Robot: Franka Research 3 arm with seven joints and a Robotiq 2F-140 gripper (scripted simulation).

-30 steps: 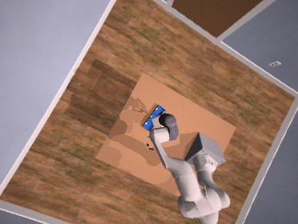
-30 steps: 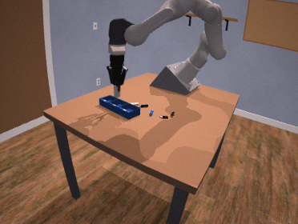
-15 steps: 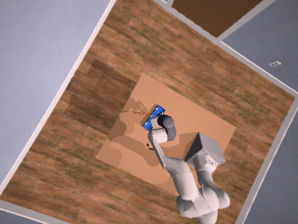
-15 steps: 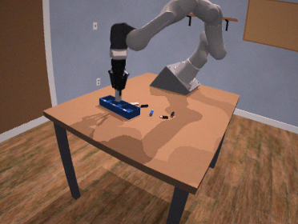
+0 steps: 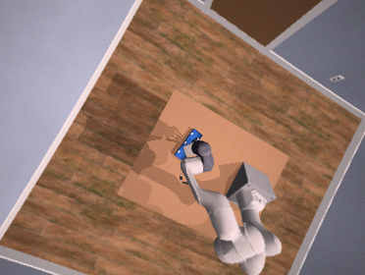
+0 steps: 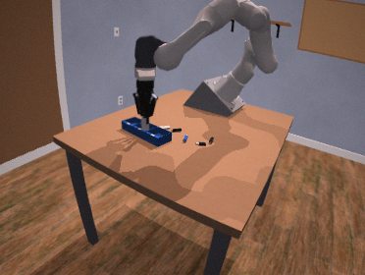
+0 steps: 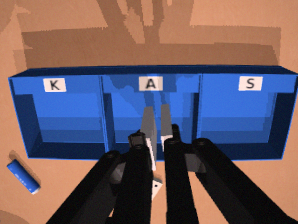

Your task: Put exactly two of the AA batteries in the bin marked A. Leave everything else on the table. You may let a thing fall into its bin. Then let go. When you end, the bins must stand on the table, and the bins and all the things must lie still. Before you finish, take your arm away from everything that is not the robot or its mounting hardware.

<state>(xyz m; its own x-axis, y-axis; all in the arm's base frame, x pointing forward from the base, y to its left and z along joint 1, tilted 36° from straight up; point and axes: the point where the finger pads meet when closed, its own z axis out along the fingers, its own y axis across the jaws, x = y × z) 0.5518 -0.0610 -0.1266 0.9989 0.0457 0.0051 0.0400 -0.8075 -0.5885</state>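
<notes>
Now: hand 3 cm above the blue bin, 1 cm to the right of it and 1 cm short of it. Also, from my hand: blue AA battery: 18 cm to the left, 7 cm behind, 4 cm below; white domino: 10 cm behind, 4 cm below, 3 cm to the left; dark AA battery: 11 cm behind, 9 cm to the left, 4 cm below.
</notes>
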